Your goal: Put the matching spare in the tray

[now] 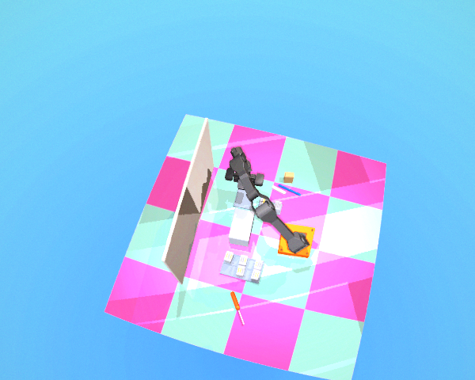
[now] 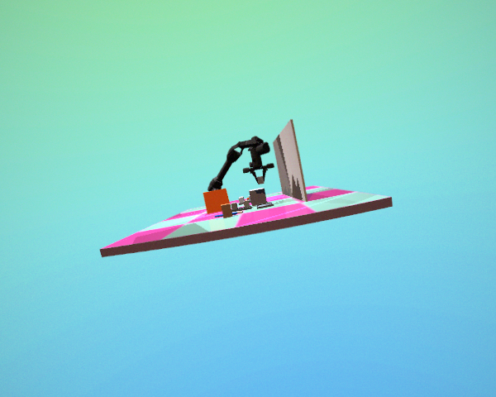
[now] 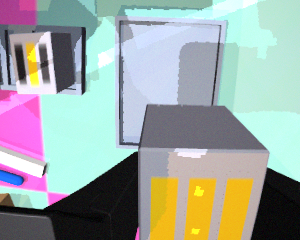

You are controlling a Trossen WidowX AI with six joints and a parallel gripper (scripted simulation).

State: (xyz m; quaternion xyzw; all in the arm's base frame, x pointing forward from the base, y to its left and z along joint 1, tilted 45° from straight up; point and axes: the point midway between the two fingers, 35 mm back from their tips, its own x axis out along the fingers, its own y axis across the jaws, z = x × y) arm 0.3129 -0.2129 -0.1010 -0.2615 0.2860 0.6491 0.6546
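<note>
Right now my gripper tip is 140 mm above the pale blue tray. Also, from my gripper tip: blue pen: 240 mm behind, 80 mm to the right, 140 mm below; then tan cube: 220 mm behind, 140 mm to the right, 110 mm below; then mounted unit: 20 mm behind, 210 mm to the left, 90 mm below.
</note>
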